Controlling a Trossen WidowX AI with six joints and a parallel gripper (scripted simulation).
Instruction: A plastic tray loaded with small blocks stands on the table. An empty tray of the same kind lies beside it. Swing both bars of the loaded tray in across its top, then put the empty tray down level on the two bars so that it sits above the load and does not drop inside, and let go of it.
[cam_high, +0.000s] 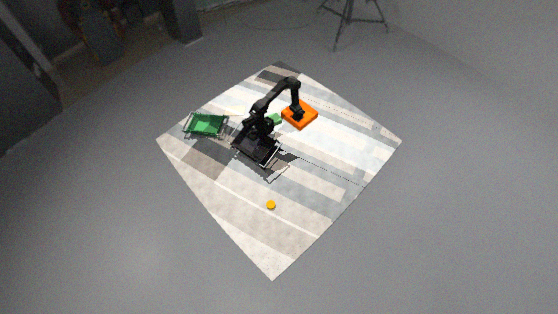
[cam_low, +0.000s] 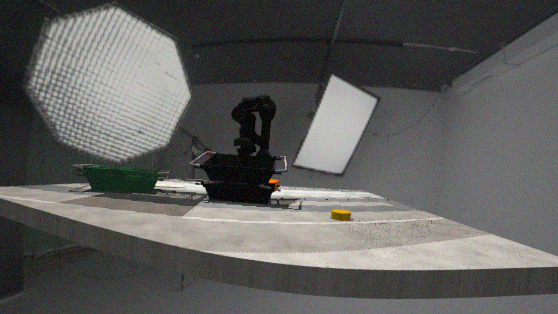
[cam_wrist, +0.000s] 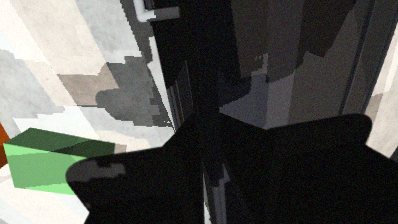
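My gripper tip is now 70 mm short of the black tray, 10 mm to the right of it and 10 mm below it. Round my gripper tip: light green block 190 mm behind, 110 mm to the right, 90 mm below; yellow disc 330 mm to the left, 240 mm ahead, 100 mm below.
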